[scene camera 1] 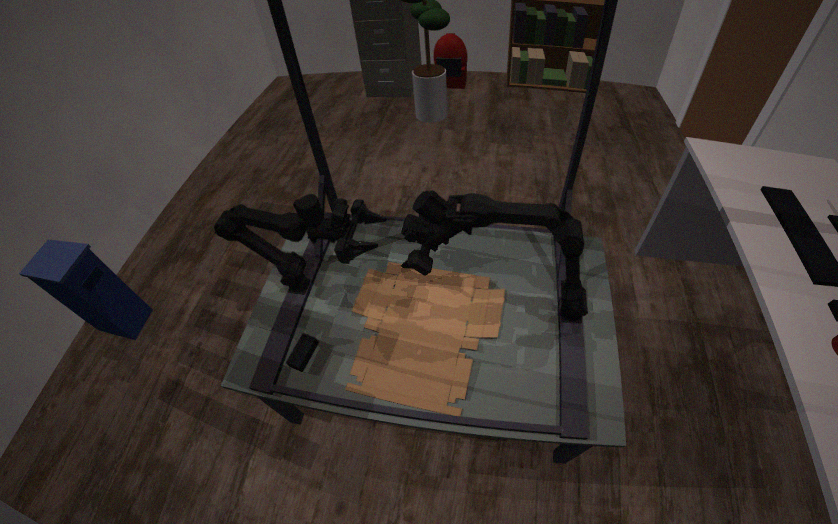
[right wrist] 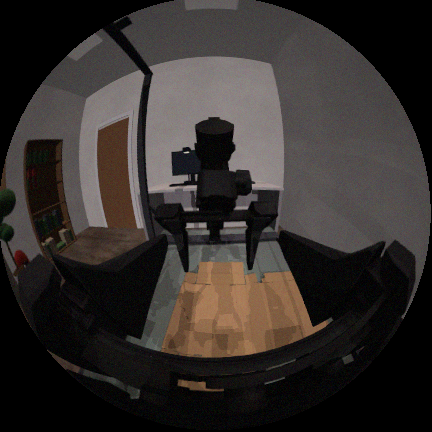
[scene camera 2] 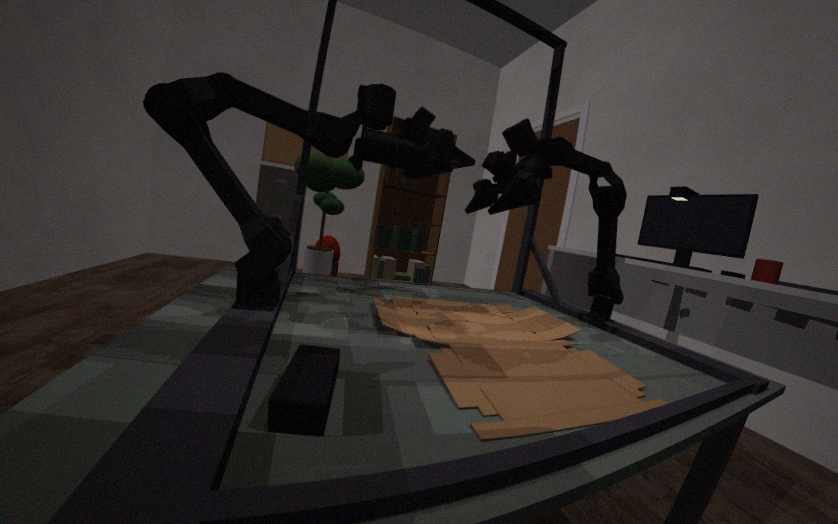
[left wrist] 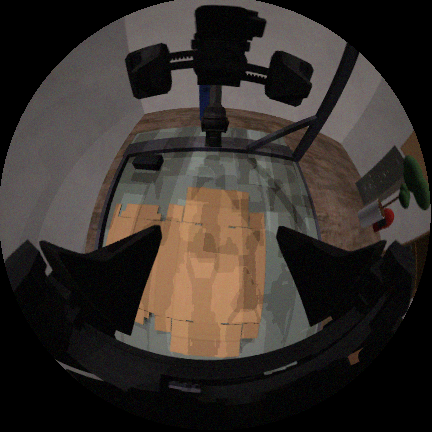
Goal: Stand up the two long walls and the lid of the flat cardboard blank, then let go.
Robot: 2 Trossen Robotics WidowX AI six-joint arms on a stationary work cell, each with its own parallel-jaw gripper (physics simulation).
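Pixels of known places: left gripper, fingertip midpoint: (scene camera 1: 405,253) (right wrist: 217,271) (scene camera 2: 476,212) (left wrist: 220,231); right gripper, fingertip midpoint: (scene camera 1: 382,231) (right wrist: 224,238) (scene camera 2: 462,166) (left wrist: 225,66); left arm's base, link origin: (scene camera 1: 571,314) (right wrist: 214,237) (scene camera 2: 599,318); right arm's base, link origin: (scene camera 1: 299,286) (scene camera 2: 256,304) (left wrist: 212,141).
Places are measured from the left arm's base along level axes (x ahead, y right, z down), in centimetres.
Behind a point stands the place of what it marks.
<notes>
The brown cardboard blank (scene camera 1: 423,318) @(x 46.7, y -5.8, z 1.6 cm) (scene camera 2: 537,376) @(x 49.2, y -23.7, z 1.3 cm) (left wrist: 210,290) @(x 41.8, y -0.3, z 1.7 cm) (right wrist: 225,310) @(x 43.9, y -2.4, z 1.7 cm) lies unfolded on the table. Its lid panel (scene camera 1: 417,370) @(x 45.5, y -23.6, z 1.2 cm) lies low at the near side in scene camera 1; the long walls also lie low, with some flap edges slightly raised in scene camera 2. My left gripper (scene camera 1: 409,248) @(x 51.0, y 0.0, z -23.0 cm) (scene camera 2: 480,210) @(x 51.0, y 0.0, z -23.0 cm) (left wrist: 220,231) @(x 51.0, y 0.0, z -23.0 cm) (right wrist: 217,271) @(x 51.0, y 0.0, z -23.0 cm) is open and empty, pointing down above the blank's far part. My right gripper (scene camera 1: 380,232) @(x 56.3, y -0.3, z -31.6 cm) is open and empty, raised at the far left of the blank and facing the left gripper. The blank's nearest part in the right wrist view is hidden.
A black block (scene camera 1: 302,352) @(x 80.9, y -24.6, z -1.5 cm) (scene camera 2: 305,389) @(x 82.1, y -27.4, z -1.5 cm) (left wrist: 148,161) @(x 79.8, y -22.1, z -1.6 cm) lies on the table left of the blank in the scene views. A dark frame rail (scene camera 1: 572,370) @(x 0.4, y -19.3, z -0.1 cm) (scene camera 2: 432,485) borders the table (scene camera 1: 519,383) @(x 15.7, y -23.9, z 1.9 cm). Frame uprights (scene camera 1: 302,98) @(x 87.5, y 34.3, z -52.4 cm) (scene camera 1: 590,98) @(x 3.3, y 34.0, z -55.0 cm) stand at the back. The two grippers are close together.
</notes>
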